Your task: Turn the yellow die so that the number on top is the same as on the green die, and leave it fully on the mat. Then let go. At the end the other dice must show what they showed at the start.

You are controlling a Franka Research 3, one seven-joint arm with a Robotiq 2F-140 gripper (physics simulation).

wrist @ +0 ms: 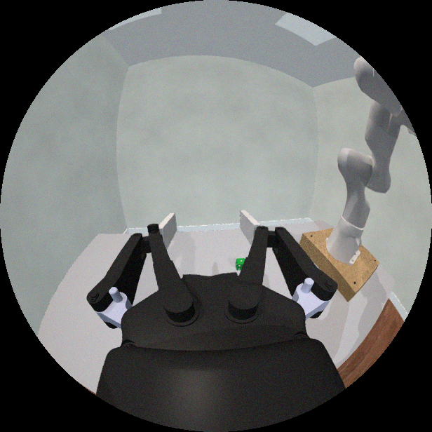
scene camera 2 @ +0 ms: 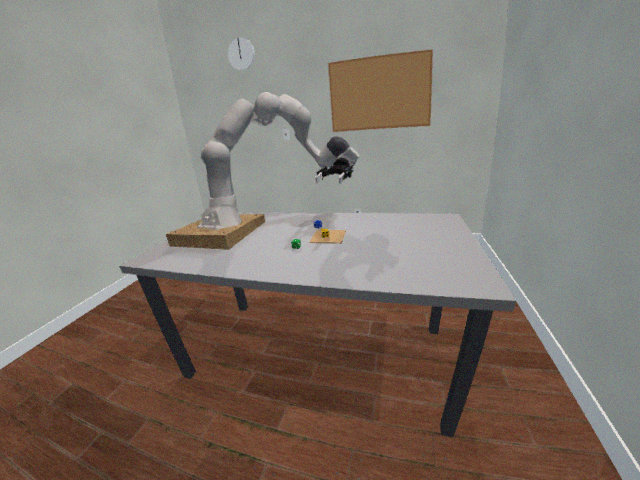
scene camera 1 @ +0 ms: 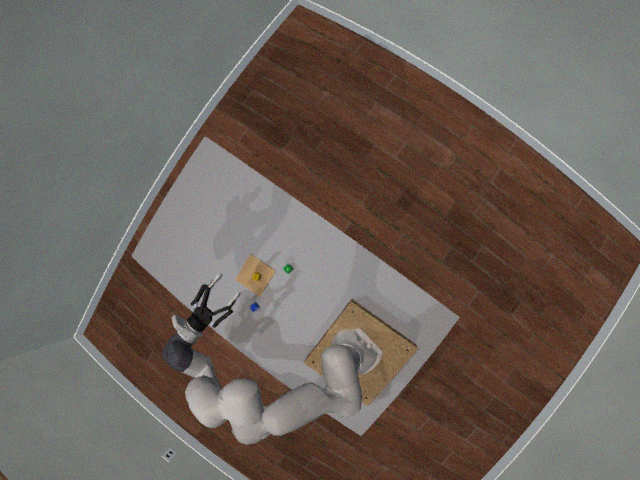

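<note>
The yellow die (scene camera 1: 256,276) (scene camera 2: 325,233) sits on the tan square mat (scene camera 1: 250,262) (scene camera 2: 336,239), with the mat showing around it. The green die (scene camera 1: 288,268) (scene camera 2: 295,243) (wrist: 240,263) stands on the table beside the mat, partly behind a finger link in the wrist view. The blue die (scene camera 1: 254,306) (scene camera 2: 317,224) stands on the table on the mat's other side. Top numbers are too small to read surely. My gripper (scene camera 1: 229,287) (scene camera 2: 329,178) (wrist: 207,220) is open and empty, high above the table, back from the mat. The yellow die and mat do not show in the wrist view.
The arm's base stands on a thick wooden board (scene camera 1: 395,345) (scene camera 2: 199,240) (wrist: 327,260) on the grey table (scene camera 1: 206,170) (scene camera 2: 423,258). The arm reaches out past the table's long edge in scene camera 1. A cork board (scene camera 2: 382,93) hangs on the wall.
</note>
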